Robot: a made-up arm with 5 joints.
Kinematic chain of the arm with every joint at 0, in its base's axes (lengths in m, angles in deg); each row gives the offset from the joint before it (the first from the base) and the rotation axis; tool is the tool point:
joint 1: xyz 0 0 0.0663 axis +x
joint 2: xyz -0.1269 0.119 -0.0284 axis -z
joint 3: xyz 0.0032 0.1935 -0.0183 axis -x
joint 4: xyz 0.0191 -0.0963 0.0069 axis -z
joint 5: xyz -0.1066 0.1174 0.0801 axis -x
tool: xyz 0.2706 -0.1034 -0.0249
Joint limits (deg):
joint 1: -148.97..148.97
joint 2: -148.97..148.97
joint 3: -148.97..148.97
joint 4: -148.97..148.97
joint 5: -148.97..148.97
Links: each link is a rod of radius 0.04 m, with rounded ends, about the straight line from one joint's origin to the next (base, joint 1, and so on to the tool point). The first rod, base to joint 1, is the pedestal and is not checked.
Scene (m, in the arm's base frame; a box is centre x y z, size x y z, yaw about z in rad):
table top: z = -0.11
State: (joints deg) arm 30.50 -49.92 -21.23 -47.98 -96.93
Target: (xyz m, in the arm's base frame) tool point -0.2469 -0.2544 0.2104
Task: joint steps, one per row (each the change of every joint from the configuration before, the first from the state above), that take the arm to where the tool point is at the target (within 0.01 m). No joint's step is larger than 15 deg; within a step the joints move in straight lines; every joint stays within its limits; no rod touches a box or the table.
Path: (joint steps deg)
1: 14.81 -6.08 4.98 8.22 8.87
2: 14.81 -6.09 4.98 8.22 8.88
3: 14.81 -6.08 4.98 8.22 8.87
4: 14.81 -6.08 4.98 8.23 8.88
5: 14.80 -6.08 4.98 8.22 8.87
6: 14.81 -6.09 4.98 8.22 8.87
7: 14.81 -6.08 4.98 8.22 8.88
8: 14.81 -6.08 4.98 8.22 8.87

